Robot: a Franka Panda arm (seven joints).
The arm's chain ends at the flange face. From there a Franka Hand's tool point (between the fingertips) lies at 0.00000 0.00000 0.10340 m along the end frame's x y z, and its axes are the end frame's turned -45 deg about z.
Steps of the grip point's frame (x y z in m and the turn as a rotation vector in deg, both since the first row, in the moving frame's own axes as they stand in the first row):
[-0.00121 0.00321 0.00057 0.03 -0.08 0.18]
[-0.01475 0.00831 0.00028 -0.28 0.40 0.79]
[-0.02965 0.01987 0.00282 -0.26 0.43 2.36]
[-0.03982 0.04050 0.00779 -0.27 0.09 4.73]
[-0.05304 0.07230 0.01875 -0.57 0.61 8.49]
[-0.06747 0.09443 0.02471 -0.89 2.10 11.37]
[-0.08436 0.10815 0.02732 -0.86 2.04 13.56]
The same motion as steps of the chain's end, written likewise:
[0.00155 0.00306 0.00057 -0.04 -0.08 0.18]
[-0.00542 0.01645 0.00028 0.08 0.48 0.79]
[-0.00780 0.03521 0.00282 0.12 0.49 2.36]
[0.00003 0.05655 0.00779 -0.13 0.25 4.73]
[0.01211 0.08857 0.01876 0.03 0.83 8.49]
[0.01512 0.11564 0.02479 0.86 2.11 11.37]
[0.01298 0.13718 0.02740 0.83 2.05 13.56]

